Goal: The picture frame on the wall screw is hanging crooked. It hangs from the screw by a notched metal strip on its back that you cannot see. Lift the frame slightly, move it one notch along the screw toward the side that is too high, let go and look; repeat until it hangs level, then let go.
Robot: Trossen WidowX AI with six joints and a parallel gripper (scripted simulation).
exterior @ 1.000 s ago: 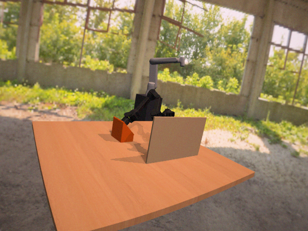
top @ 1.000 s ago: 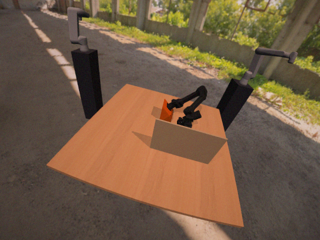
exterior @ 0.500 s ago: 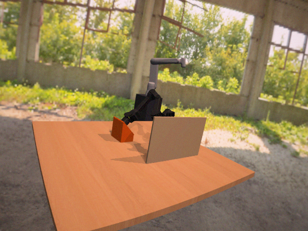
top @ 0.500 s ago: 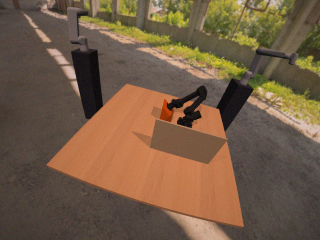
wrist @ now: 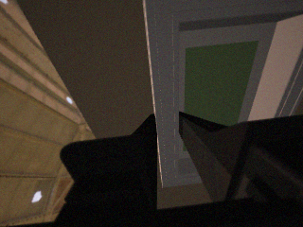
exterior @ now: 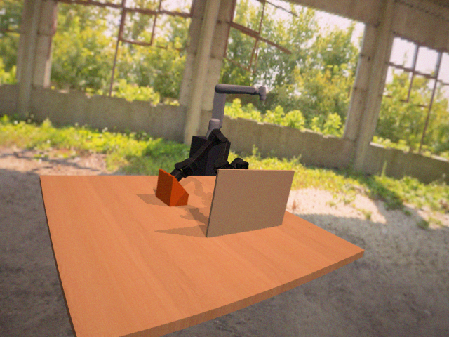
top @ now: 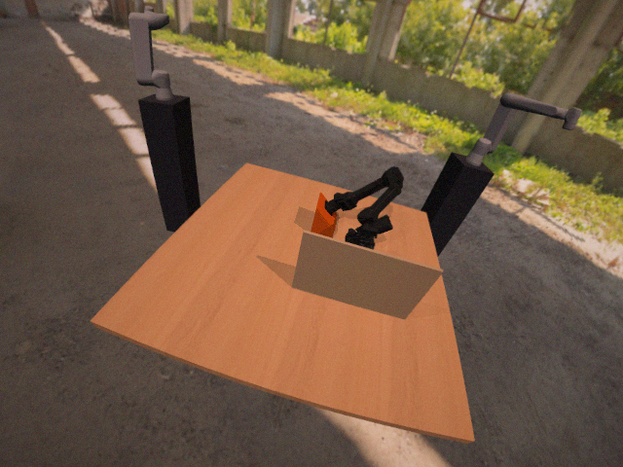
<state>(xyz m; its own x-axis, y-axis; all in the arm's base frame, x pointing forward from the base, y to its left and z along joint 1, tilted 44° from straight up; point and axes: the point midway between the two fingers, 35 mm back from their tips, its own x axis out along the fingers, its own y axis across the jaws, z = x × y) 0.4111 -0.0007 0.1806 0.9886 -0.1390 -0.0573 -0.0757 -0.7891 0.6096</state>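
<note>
The picture frame lies 50 mm below my gripper tip and 10 mm to the left of it. Round my gripper tip: wall panel (60 mm below, 20 mm ahead).
</note>
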